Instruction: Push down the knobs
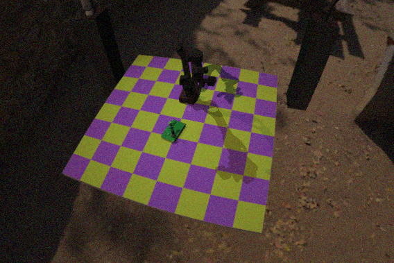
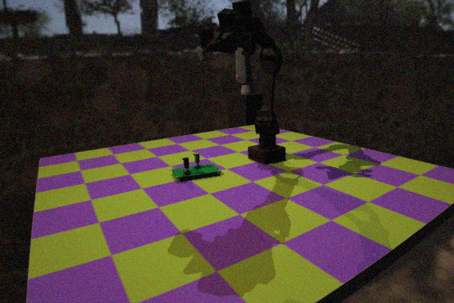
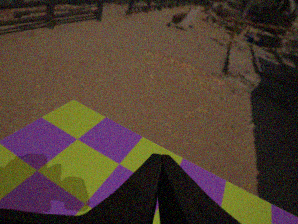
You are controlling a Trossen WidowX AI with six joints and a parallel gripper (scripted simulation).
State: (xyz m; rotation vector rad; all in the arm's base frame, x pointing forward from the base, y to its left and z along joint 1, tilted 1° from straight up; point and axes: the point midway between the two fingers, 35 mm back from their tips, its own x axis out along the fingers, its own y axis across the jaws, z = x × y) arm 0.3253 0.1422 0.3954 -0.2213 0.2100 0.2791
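My gripper tip is 370 mm above the green knob, 210 mm to the left of it and 70 mm past it. Also, from my gripper tip: dark knob: 370 mm below, 180 mm to the right.
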